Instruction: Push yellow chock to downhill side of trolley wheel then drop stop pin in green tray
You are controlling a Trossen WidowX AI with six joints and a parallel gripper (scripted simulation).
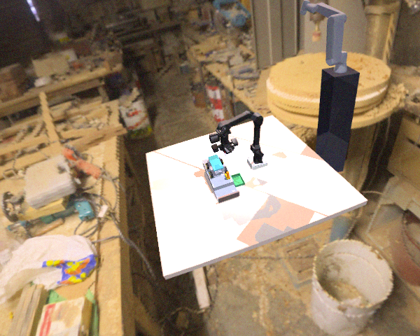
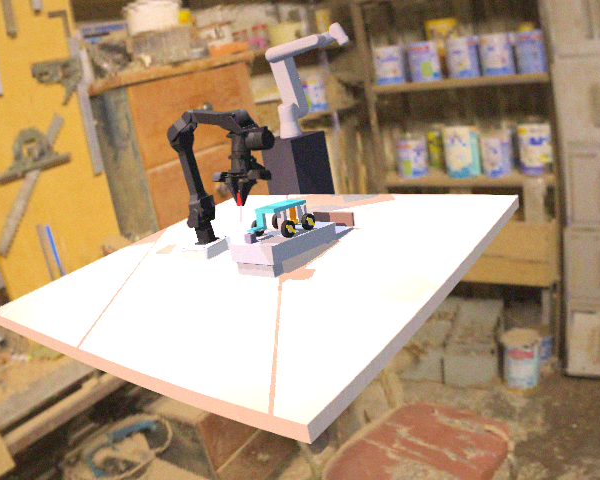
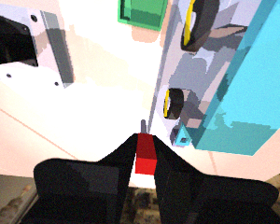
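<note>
The green tray lies 18 cm below my gripper tip, 15 cm to the left of it and 5 cm behind it. The rest, counted from my gripper tip: red-headed stop pin right at my gripper tip; grey ramp 12 cm below, 9 cm ahead, 7 cm to the left; trolley 9 cm ahead, 7 cm to the left, 6 cm below.
</note>
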